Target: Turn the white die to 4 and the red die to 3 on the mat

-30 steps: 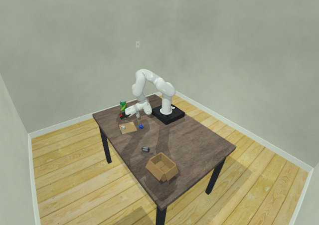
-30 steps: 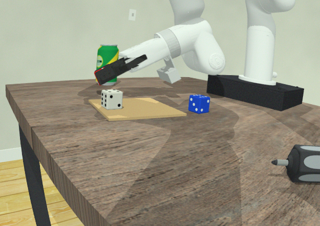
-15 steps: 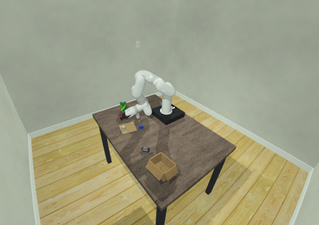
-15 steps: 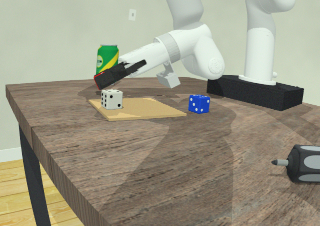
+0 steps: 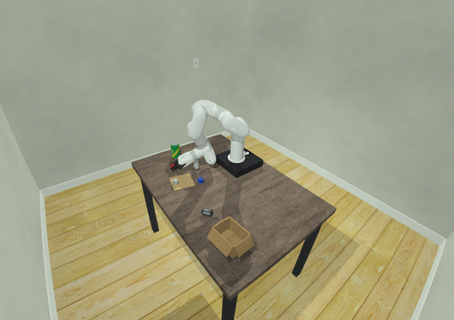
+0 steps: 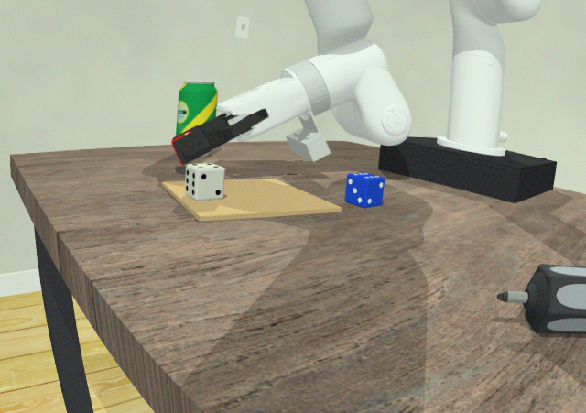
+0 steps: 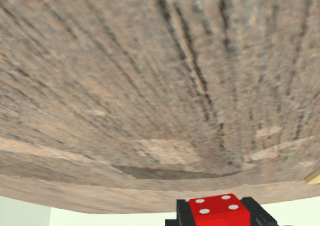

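The tan mat is 10 mm behind my hand, 140 mm to the left of it and 30 mm below it. Also, from my hand: red die: right at my hand; then green can: 70 mm behind, 160 mm to the right, 30 mm above; then white die: 40 mm ahead, 140 mm to the left, 20 mm below.
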